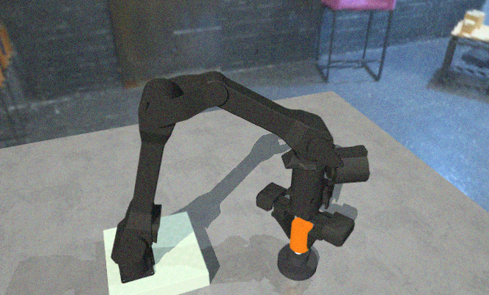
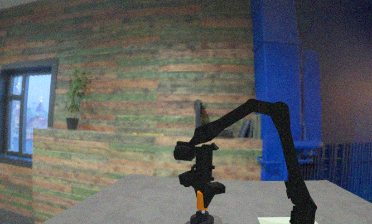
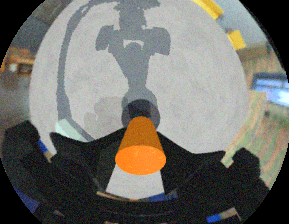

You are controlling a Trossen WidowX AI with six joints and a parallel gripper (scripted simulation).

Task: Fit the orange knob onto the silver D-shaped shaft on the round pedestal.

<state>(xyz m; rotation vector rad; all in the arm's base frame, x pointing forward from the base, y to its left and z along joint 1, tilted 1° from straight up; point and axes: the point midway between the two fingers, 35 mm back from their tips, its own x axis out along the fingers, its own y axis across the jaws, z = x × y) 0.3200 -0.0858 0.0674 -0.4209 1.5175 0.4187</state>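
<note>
My gripper tip is 3 cm below the orange knob. Also, from my gripper tip: round black pedestal (4 cm below).
</note>
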